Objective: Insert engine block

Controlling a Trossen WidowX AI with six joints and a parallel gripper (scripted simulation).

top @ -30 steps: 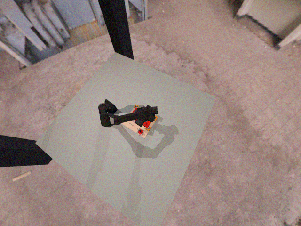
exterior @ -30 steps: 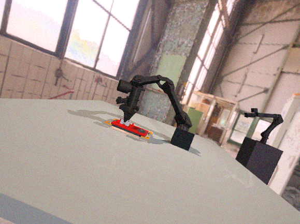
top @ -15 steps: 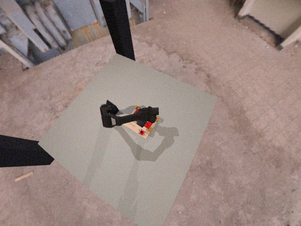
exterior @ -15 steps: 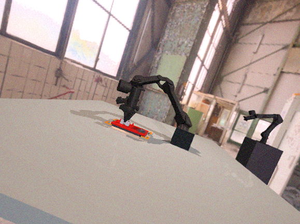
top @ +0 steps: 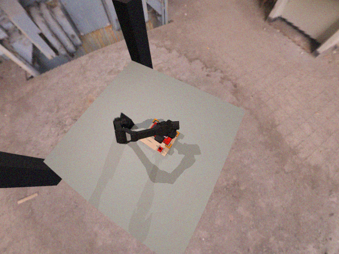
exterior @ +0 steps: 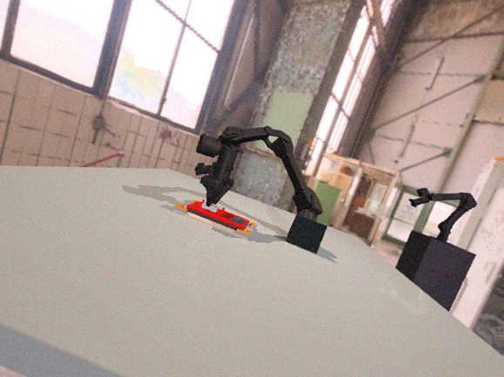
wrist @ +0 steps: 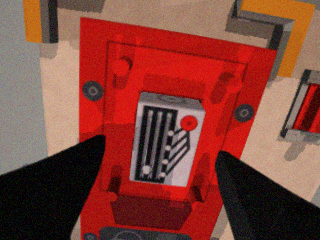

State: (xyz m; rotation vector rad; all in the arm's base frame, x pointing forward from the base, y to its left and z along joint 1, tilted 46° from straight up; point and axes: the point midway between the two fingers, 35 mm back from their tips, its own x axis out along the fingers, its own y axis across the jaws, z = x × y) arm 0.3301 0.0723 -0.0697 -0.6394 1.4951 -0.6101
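The engine block is 20 mm below my gripper tip.
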